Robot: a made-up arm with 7 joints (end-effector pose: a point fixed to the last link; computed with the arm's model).
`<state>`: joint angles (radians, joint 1 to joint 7).
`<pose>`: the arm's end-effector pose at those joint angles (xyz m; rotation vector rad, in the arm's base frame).
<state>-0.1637 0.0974 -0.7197 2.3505 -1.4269 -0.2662 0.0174</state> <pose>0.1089 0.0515 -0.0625 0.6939 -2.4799 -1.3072</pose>
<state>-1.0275 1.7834 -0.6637 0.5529 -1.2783 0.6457 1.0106</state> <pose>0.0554 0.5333 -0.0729 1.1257 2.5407 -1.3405</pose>
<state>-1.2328 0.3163 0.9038 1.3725 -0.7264 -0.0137 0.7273</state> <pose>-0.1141 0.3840 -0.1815 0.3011 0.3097 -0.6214</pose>
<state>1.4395 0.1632 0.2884 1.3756 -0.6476 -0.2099 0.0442</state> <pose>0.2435 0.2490 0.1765 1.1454 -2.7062 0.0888</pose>
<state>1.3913 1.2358 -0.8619 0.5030 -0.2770 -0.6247 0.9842</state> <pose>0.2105 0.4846 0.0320 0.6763 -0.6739 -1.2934</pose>
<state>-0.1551 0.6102 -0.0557 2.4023 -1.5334 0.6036 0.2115</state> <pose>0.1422 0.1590 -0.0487 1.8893 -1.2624 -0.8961</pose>
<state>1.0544 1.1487 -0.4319 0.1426 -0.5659 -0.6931 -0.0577</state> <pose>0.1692 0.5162 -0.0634 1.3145 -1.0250 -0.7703</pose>
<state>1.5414 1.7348 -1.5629 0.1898 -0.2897 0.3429 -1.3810</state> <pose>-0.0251 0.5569 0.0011 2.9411 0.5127 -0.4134</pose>
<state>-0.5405 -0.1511 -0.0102 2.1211 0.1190 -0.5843 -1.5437</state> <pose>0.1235 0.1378 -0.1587 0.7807 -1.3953 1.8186</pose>
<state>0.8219 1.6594 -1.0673 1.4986 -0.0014 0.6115 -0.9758</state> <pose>0.1990 0.3716 -0.0405 2.2963 -0.9055 -0.6172</pose>
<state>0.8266 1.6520 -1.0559 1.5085 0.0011 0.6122 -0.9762</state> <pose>0.2013 0.3680 -0.0384 2.2921 -0.9315 -0.6004</pose>
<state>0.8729 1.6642 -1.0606 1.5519 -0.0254 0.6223 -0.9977</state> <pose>0.2017 0.3607 -0.0289 2.3432 -0.9918 -0.5795</pose>
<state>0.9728 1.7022 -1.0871 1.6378 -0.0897 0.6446 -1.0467</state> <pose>0.1979 0.3487 -0.0113 2.4689 -1.0928 -0.5461</pose>
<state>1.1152 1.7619 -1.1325 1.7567 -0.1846 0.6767 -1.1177</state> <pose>0.1877 0.3333 0.0102 2.6578 -1.2176 -0.4874</pose>
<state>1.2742 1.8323 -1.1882 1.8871 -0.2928 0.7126 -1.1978</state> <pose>0.1723 0.3171 0.0290 -2.7774 1.2916 0.3841</pose>
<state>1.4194 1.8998 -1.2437 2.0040 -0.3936 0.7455 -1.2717</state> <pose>0.1558 0.3031 0.0411 -2.6028 1.2051 0.2453</pose>
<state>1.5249 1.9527 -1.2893 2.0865 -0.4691 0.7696 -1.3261</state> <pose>0.1430 0.2937 0.0467 -2.4823 1.1300 0.1529</pose>
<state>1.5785 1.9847 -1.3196 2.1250 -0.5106 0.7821 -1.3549</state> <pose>0.1362 0.2904 0.0475 -2.4278 1.0822 0.1149</pose>
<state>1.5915 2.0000 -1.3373 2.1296 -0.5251 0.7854 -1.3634</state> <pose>0.1341 0.2918 0.0459 -2.4234 1.0586 0.1185</pose>
